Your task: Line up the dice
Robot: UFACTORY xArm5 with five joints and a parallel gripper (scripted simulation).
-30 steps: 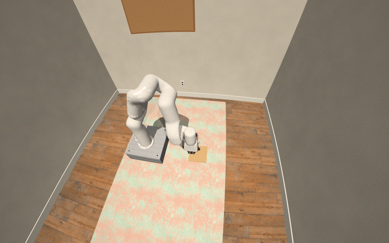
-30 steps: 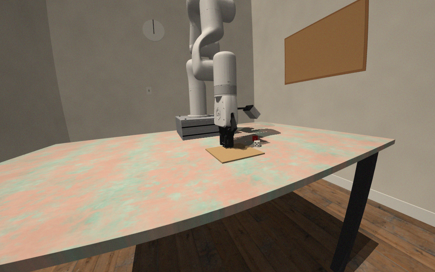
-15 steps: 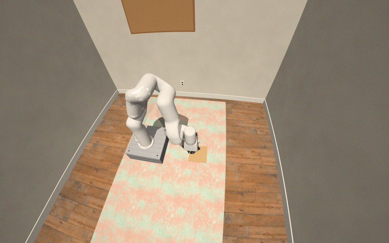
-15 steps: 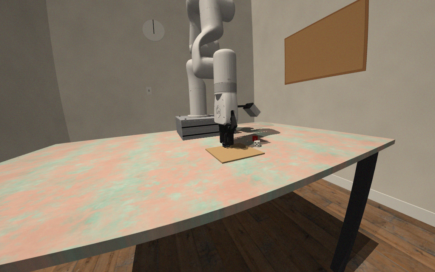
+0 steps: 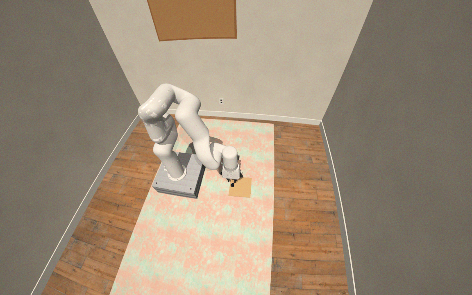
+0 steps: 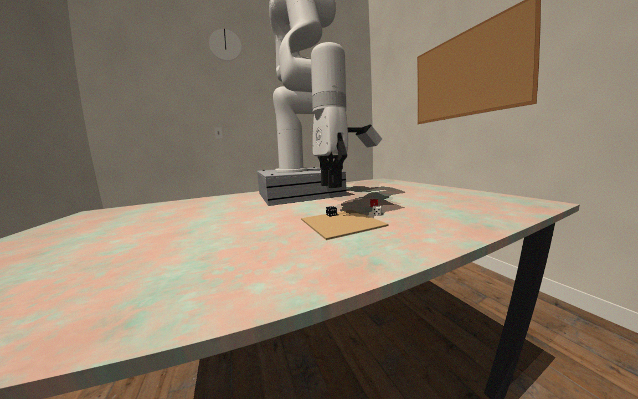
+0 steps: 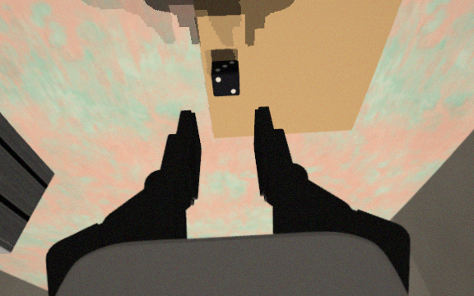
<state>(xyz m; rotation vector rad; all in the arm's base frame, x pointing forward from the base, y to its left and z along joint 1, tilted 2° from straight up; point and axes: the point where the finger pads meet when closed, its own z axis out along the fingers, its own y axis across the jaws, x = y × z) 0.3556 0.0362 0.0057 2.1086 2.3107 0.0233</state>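
Now: hand 140 mm to the right of the red die, 80 mm above it and 40 mm past it. The rest, counted from my hand: black die (80 mm below); white die (100 mm to the left, 80 mm below, 30 mm ahead); tan mat (90 mm below, 50 mm ahead).
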